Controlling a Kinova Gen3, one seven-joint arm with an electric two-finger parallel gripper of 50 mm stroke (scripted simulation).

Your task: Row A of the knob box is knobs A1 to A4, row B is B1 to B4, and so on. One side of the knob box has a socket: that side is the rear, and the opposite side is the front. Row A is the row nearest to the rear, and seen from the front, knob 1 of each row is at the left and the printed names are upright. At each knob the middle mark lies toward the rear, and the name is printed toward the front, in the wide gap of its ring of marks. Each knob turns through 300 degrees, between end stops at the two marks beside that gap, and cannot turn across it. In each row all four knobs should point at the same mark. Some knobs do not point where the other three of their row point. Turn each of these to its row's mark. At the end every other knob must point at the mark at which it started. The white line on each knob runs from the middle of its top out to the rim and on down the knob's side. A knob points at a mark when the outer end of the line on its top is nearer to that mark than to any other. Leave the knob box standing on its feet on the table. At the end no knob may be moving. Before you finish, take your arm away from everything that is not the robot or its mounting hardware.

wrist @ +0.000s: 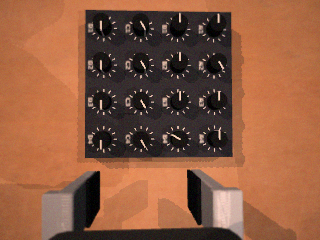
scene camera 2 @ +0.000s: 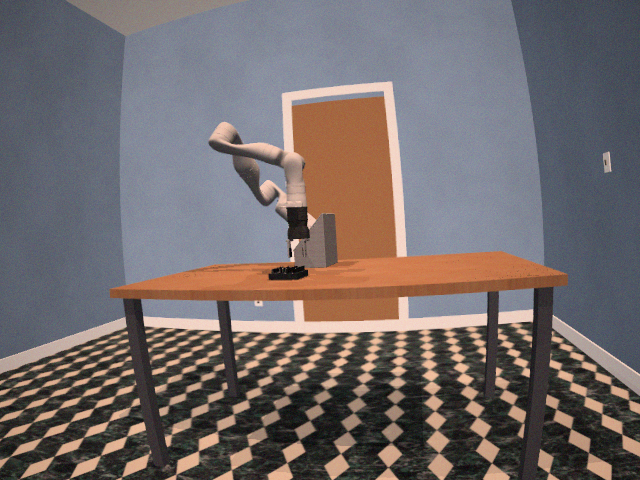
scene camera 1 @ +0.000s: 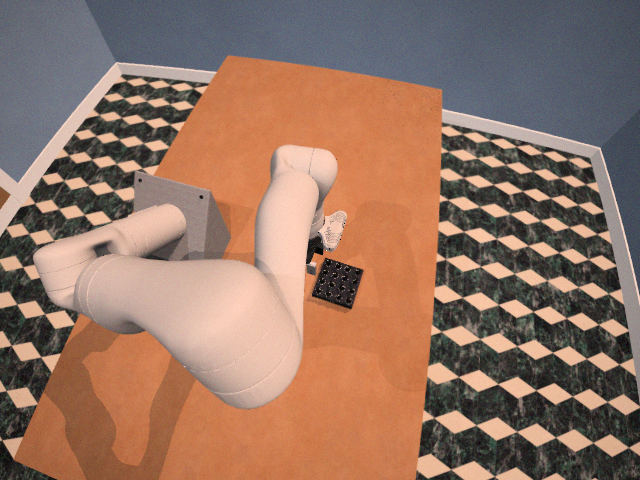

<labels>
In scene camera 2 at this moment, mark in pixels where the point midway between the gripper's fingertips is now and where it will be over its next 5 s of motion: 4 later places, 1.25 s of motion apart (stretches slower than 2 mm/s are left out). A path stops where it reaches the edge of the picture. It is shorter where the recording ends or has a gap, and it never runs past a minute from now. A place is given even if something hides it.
My gripper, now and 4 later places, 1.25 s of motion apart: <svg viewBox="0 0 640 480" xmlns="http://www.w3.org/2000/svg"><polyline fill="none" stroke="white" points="297,257 275,255 275,265 276,269 276,269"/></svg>
</labels>
